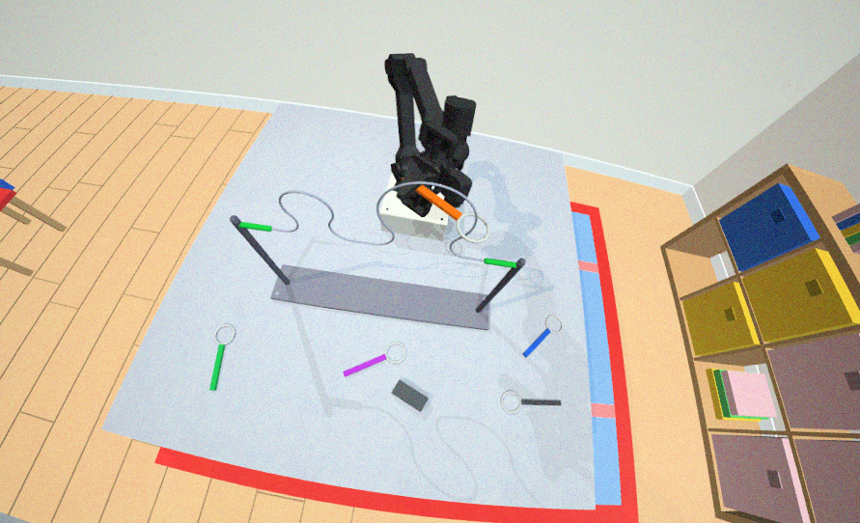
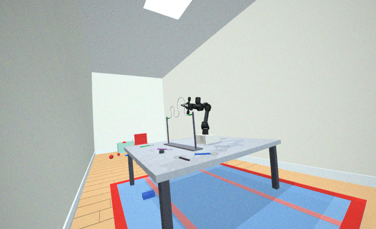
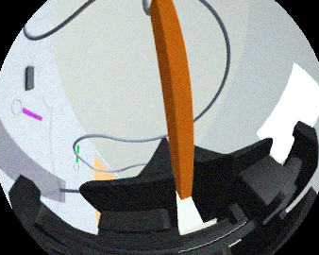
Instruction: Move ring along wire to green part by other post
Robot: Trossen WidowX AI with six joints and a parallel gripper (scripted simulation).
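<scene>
Right now my gripper tip is 9 cm to the right of the orange-handled ring, 1 cm past it and 1 cm above it. The rest, counted from my gripper tip: blue-handled ring 48 cm to the left, 44 cm below, 3 cm behind; dark block 43 cm below, 26 cm ahead, 14 cm to the left; purple-handled ring 44 cm below, 20 cm ahead, 3 cm to the left.
</scene>
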